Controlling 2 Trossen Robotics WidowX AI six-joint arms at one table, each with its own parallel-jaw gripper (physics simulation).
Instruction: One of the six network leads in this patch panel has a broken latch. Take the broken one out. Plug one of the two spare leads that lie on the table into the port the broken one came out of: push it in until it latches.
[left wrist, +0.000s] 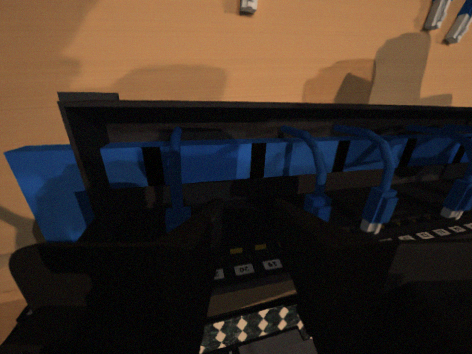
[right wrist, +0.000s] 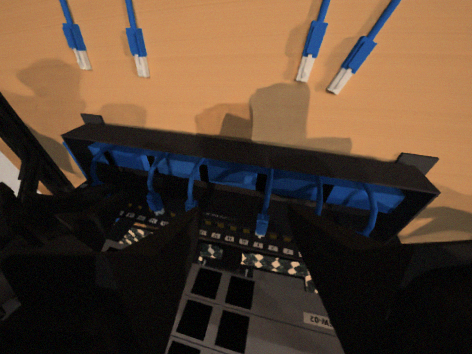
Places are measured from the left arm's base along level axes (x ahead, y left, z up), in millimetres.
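Pixels of known places: left gripper, fingertip midpoint: (left wrist: 248, 206) (right wrist: 119, 189); right gripper, fingertip midpoint: (right wrist: 244, 212).
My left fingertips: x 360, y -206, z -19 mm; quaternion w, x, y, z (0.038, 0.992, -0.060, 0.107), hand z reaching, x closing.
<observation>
Ahead of a thing's pixels: the offset from my left fingertips to its top centre. "spot": to the spot under its first point. Level surfaces: height alone.
The dark patch panel @(dx +129, dy -8, dz -25 mm) (left wrist: 240, 106) (right wrist: 227, 146) crosses both views with blue leads in its ports. In the left wrist view, one seated plug @(spot: dx -39, dy +4, dz +2 mm) (left wrist: 178, 217) is left of my left gripper (left wrist: 248, 206); another plug @(spot: dx +45, dy -11, dz +2 mm) (left wrist: 318, 206) is partly hidden by its right finger. The left gripper is partly open, with no plug between its fingertips. My right gripper (right wrist: 244, 212) is open above the panel; a seated plug (right wrist: 262, 224) shows between its fingers, not gripped. Four lead ends (right wrist: 75, 37) (right wrist: 136, 42) (right wrist: 314, 40) (right wrist: 359, 54) lie on the table. Latch details are too dark to tell.
The wooden table @(dz -89 mm) (left wrist: 165, 40) (right wrist: 210, 65) lies behind the panel. A blue block @(spot: dx -130, dy +12, dz -49 mm) (left wrist: 47, 195) sticks out at the panel's end. Grey equipment (right wrist: 280, 295) with square openings stands in front. Dark arm parts (right wrist: 37, 170) are at the left of the right wrist view.
</observation>
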